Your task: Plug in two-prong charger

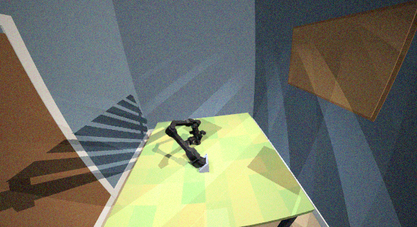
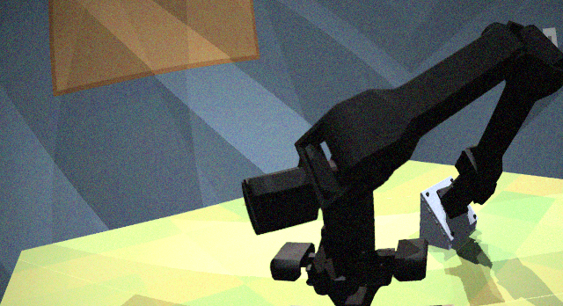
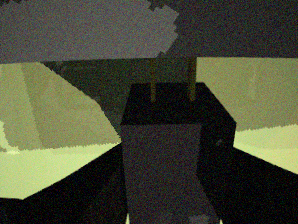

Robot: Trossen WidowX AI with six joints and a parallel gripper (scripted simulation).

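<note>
Now: the two-prong charger 1 cm to the left of my gripper tip, 1 cm ahead of it and 1 cm above it.
</note>
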